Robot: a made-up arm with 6 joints. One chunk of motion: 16 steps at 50 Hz.
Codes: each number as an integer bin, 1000 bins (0 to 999) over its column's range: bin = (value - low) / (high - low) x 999, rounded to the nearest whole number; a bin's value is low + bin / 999 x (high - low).
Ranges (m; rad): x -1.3..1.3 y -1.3..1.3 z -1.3..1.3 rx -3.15..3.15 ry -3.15..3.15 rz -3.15..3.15
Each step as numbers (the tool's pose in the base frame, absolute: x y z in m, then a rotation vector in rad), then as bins.
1 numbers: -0.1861 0.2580 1.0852 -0.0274 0.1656 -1.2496
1 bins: 428 599 916 495 526 301
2 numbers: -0.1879 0.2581 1.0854 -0.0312 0.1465 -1.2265
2 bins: 427 599 917 495 523 305
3 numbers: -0.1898 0.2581 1.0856 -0.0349 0.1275 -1.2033
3 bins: 427 599 917 494 520 309
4 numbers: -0.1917 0.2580 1.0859 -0.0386 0.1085 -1.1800
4 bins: 426 599 917 493 517 312
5 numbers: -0.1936 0.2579 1.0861 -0.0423 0.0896 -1.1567
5 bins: 425 599 917 493 514 316
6 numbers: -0.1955 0.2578 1.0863 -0.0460 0.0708 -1.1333
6 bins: 424 599 917 492 511 320
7 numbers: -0.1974 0.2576 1.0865 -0.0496 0.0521 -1.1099
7 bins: 424 598 917 492 508 324
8 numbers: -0.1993 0.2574 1.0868 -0.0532 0.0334 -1.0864
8 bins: 423 598 917 491 505 327
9 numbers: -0.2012 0.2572 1.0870 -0.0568 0.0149 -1.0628
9 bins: 422 598 917 490 502 331
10 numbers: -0.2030 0.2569 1.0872 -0.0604 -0.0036 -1.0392
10 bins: 422 598 917 490 499 335
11 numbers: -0.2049 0.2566 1.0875 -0.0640 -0.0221 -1.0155
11 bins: 421 598 917 489 496 338
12 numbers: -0.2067 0.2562 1.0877 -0.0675 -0.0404 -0.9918
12 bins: 420 598 917 489 493 342
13 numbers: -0.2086 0.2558 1.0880 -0.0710 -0.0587 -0.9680
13 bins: 419 598 918 488 490 346
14 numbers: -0.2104 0.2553 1.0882 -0.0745 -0.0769 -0.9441
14 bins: 419 598 918 488 487 350
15 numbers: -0.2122 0.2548 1.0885 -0.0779 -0.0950 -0.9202
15 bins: 418 597 918 487 484 354
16 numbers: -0.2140 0.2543 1.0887 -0.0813 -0.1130 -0.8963
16 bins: 417 597 918 487 482 357
